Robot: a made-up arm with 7 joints.
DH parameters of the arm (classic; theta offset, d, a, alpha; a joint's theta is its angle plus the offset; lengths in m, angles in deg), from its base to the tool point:
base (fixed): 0 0 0 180
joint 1: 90 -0.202 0.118 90
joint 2: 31.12 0 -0.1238 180
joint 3: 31.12 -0.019 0.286 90
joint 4: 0 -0.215 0.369 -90
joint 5: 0 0.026 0.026 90
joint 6: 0 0.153 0.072 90
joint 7: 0 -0.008 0.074 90
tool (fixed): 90 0.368 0 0
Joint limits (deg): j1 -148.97..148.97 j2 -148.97..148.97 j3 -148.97..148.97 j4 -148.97..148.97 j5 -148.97..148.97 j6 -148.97..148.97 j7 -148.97..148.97
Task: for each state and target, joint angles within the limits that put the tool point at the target. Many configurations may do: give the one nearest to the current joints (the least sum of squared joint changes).
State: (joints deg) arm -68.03 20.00 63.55 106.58 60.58 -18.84 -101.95
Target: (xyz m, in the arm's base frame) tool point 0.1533 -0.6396 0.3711
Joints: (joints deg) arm -74.05 26.83 61.17 84.35 74.10 -10.57 -123.65
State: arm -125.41 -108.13 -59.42 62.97 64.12 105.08 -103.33
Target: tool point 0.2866 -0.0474 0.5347
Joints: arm -129.66 -107.40 -61.02 94.69 79.87 83.04 -49.42
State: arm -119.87 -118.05 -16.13 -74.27 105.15 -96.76 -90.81
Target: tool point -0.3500 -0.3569 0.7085
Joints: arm -147.34 -121.26 -9.17 -45.56 107.98 -100.34 -91.76
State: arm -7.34 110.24 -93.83 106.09 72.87 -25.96 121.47
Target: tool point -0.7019 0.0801 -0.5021
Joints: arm -2.72 84.27 -60.20 67.31 82.50 -24.87 122.44
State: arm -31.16 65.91 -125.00 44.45 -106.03 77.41 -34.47
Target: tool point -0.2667 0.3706 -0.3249
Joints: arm -19.95 41.33 -102.13 27.51 -100.46 73.98 -46.70
